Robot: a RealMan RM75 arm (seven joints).
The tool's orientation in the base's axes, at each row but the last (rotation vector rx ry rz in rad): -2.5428 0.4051 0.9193; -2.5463 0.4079 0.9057; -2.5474 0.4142 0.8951; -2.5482 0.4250 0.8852; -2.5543 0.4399 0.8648; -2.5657 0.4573 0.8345; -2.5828 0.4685 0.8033; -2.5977 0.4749 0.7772; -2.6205 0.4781 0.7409
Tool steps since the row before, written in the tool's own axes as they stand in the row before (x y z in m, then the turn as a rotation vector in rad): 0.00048 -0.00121 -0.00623 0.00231 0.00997 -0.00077; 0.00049 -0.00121 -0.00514 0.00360 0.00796 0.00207; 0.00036 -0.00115 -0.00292 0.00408 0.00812 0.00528; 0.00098 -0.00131 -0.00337 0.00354 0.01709 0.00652; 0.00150 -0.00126 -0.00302 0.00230 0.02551 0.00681; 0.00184 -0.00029 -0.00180 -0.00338 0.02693 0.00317; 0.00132 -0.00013 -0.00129 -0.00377 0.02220 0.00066; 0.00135 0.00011 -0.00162 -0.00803 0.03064 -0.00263; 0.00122 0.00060 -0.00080 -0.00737 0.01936 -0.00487
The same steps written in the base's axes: 0.00421 -0.00189 0.00438 -0.00184 -0.00939 -0.00370; 0.00359 -0.00140 0.00365 -0.00158 -0.00649 -0.00600; 0.00227 -0.00041 0.00216 -0.00298 -0.00520 -0.00864; 0.00302 -0.00059 0.00214 -0.00768 -0.01234 -0.01165; 0.00318 -0.00057 0.00159 -0.01226 -0.01931 -0.01339; 0.00240 -0.00092 0.00028 -0.01546 -0.02122 -0.00759; 0.00168 -0.00074 0.00023 -0.01261 -0.01819 -0.00419; 0.00174 -0.00111 0.00044 -0.01804 -0.02613 -0.00141; 0.00107 -0.00114 -0.00020 -0.01188 -0.01741 0.00292
